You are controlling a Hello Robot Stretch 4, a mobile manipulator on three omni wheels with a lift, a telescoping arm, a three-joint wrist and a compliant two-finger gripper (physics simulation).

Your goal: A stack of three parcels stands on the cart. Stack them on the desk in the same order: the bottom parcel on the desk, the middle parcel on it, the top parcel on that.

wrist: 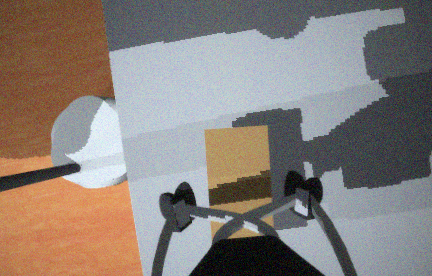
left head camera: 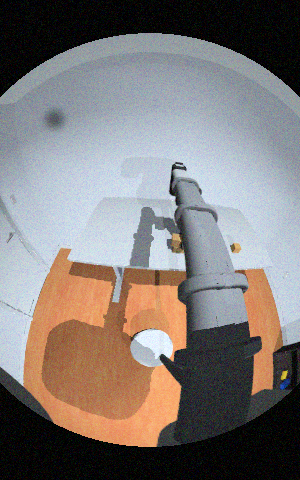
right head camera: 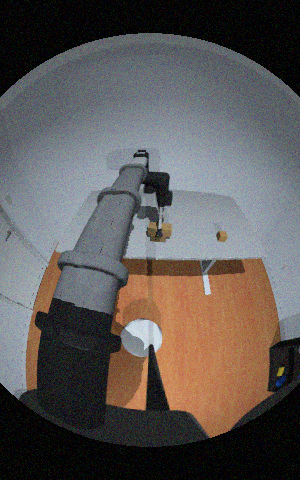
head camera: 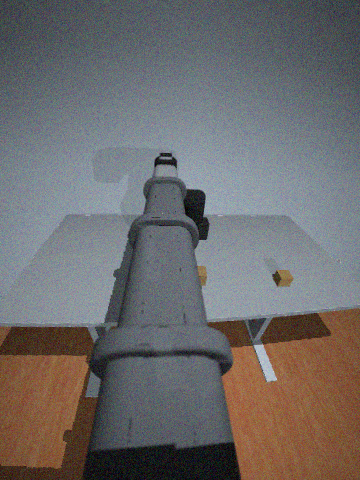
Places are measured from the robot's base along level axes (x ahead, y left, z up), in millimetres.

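Pixels of known places: gripper, fingertip midpoint: (wrist: 239, 192) (left head camera: 181, 241) (right head camera: 158, 229); robot's base at its link origin: (left head camera: 150, 346) (right head camera: 142, 336).
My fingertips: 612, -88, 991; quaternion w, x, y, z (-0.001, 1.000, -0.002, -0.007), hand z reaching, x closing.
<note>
For each thing: its top centre in the pictures, then the offset to it from my fingertips, as dx, dy, dz. "pt": a spot on its surface instead. Level surfaces: height alone.
- pale desk at its surface level: dz -68
- tan parcel at a spot on its surface: (wrist: 239, 155) pt +4, +38, +34
- small tan box at its top centre: (head camera: 285, 274) (right head camera: 222, 233) (left head camera: 237, 245) +26, -422, -18
Tan parcels (head camera: 202, 276) (left head camera: 176, 243) (right head camera: 167, 230) stand together on the pale desk (head camera: 240, 250) (left head camera: 110, 235) (right head camera: 195, 245) (wrist: 165, 100), partly hidden by my arm and gripper. Their number and order cannot be told. In the wrist view, the top face of a tan parcel (wrist: 239, 155) lies below and between my fingers, crossed by a dark shadow band. My gripper (right head camera: 159, 232) (wrist: 239, 192) is open, its fingertips apart on either side of that parcel, with a gap at each side. The cart does not show clearly in these views.
A small tan box (head camera: 283, 278) (left head camera: 235, 247) (right head camera: 221, 236) sits apart on the right of the desk. A white round object (left head camera: 150, 350) (right head camera: 137, 330) (wrist: 102, 140) stands before the desk. A dark box (left head camera: 290, 362) (right head camera: 276, 357) with yellow and blue things is at the right.
</note>
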